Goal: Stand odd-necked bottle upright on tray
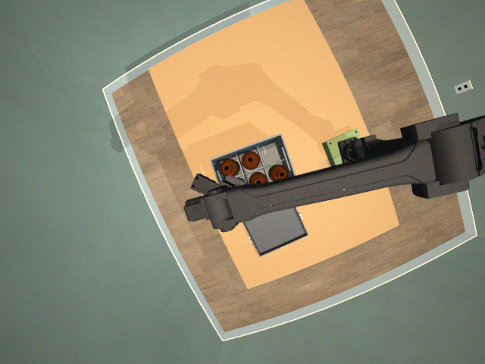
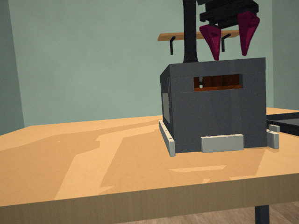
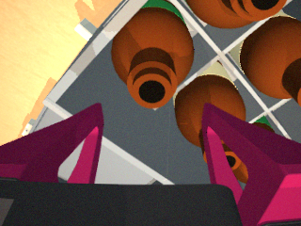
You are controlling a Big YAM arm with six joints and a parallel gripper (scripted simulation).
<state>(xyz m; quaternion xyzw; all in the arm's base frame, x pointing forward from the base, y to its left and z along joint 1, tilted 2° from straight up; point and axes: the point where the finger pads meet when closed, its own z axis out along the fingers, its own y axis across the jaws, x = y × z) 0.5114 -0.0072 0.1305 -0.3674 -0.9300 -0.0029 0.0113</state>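
The dark grey crate is 90 mm behind my hand, 50 mm to the right of it and 110 mm below it. The rest, counted from my hand: grey tray (100 mm behind, 240 mm to the left, 180 mm below).
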